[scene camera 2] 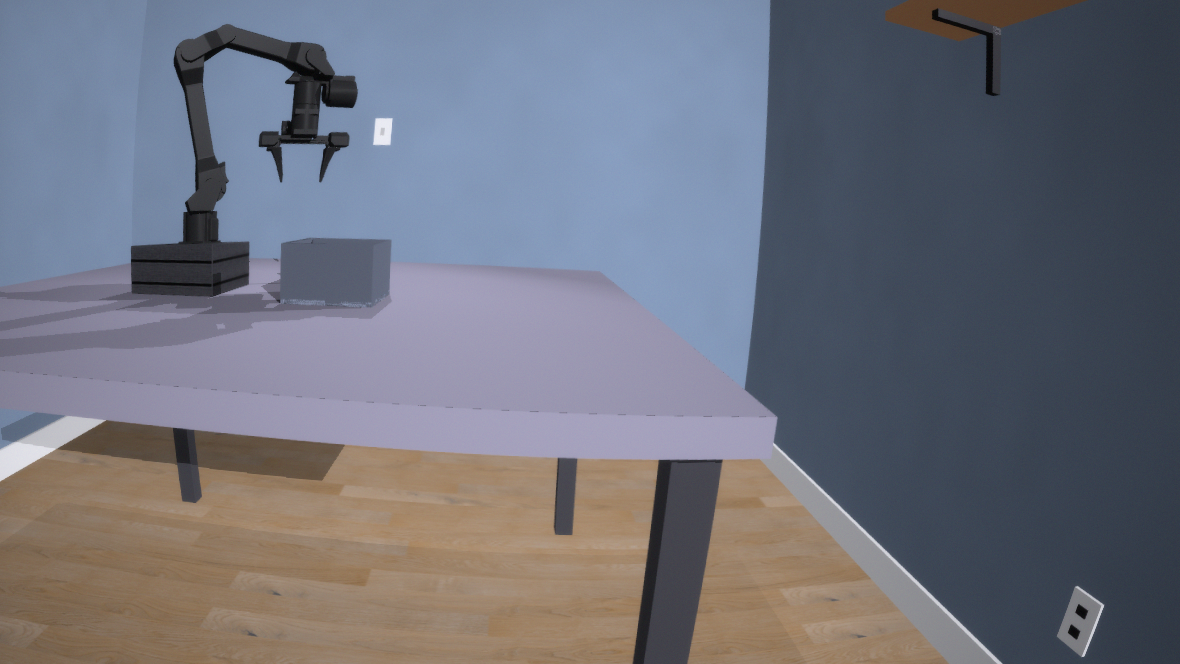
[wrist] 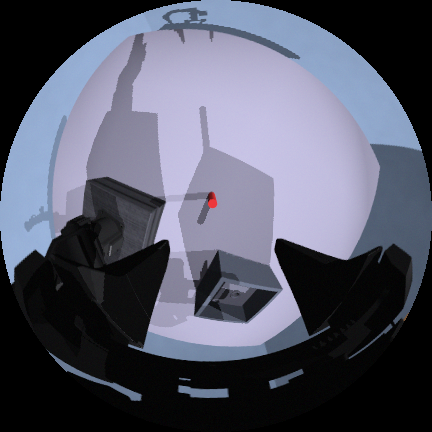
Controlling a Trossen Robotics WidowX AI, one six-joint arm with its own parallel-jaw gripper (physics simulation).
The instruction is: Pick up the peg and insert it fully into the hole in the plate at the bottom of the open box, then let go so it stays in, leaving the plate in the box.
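Places are measured from the arm's base along level axes (x up, y right, z ahead), in centimetres.
Pixels of known places: gripper, fingertip midpoint: (scene camera 2: 300, 182) (wrist: 223, 245); arm's base at its link origin: (scene camera 2: 199, 243) (wrist: 109, 230).
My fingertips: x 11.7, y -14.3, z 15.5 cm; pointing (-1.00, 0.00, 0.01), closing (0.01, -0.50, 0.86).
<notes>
For each thing: its top centre in the pictures, then the offset to it from my fingertips. Level surfaces: height alone.
- red peg at its top centre: (wrist: 212, 203) dx -12.3, dy +0.0, dz -0.6 cm
- grey open box at its top centre: (scene camera 2: 338, 241) (wrist: 237, 306) dx -10.5, dy +17.4, dz +16.4 cm
- plate at its top centre: (wrist: 234, 295) dx -14.2, dy +17.4, dz +16.4 cm
- lilac table at its surface level: dx -20.3 cm
The red peg (wrist: 212, 200) stands upright on the table, seen nearly end-on from above in the wrist view, a little way off from the box. In scene camera 2 the peg does not show. The grey open box (scene camera 2: 335, 272) (wrist: 260, 273) stands on the table. The plate (wrist: 245, 290) lies at the bottom of the box, with a small round hole showing; part of it is in shadow. My gripper (scene camera 2: 301, 180) (wrist: 223, 245) is open and empty, pointing down, high above the table and the box.
The arm's dark block base (scene camera 2: 173, 268) (wrist: 142, 212) stands on the lilac table (scene camera 2: 495, 346) (wrist: 310, 110), to the left of the box. Shadows of the arm and box fall across the table top. A wall shelf (scene camera 2: 948, 18) is at the upper right.
</notes>
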